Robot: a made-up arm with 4 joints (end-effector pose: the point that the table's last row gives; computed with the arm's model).
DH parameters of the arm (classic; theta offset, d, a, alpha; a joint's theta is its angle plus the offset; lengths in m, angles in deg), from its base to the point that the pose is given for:
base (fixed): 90 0.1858 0 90
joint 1: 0 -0.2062 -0.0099 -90
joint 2: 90 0.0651 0.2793 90
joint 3: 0 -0.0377 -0.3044 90
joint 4: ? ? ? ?
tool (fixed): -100.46 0.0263 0 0
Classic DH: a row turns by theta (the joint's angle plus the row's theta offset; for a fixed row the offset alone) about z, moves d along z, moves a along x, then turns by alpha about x.
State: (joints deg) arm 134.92 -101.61 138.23 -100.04
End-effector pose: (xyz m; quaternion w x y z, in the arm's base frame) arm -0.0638 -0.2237 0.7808 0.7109 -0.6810 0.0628 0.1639
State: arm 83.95 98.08 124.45 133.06
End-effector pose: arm -0.2090 0.0457 -0.1849 0.8642 -0.2961 -0.1902 -0.3595
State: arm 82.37 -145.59 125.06 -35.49
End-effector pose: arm 0.1207 0.3482 0.5435 0.3854 -0.8417 -0.2427 0.2901
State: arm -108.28 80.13 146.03 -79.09
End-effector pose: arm -0.2802 -0.0013 0.8842 0.0238 -0.0478 0.7931 -0.6067
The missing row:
joint 4: 79.54 0 -0.1674 180
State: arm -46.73 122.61 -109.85 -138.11
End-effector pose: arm -0.0592 0.0112 0.7934 0.3854 -0.0463 0.5708 -0.7236
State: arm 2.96 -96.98 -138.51 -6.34
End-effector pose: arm -0.3345 0.5558 0.4940 0.2679 -0.7268 -0.5734 -0.2668
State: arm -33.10 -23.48 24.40 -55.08
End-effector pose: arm -0.1135 -0.1942 0.1934 0.9396 -0.1397 0.2326 0.2085
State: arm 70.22 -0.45 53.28 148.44
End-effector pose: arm -0.3487 0.0954 0.2343 0.4440 -0.2147 0.5964 -0.6333
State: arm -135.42 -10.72 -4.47 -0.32
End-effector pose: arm -0.1914 0.2381 0.2554 0.3740 -0.9222 -0.0985 0.0016
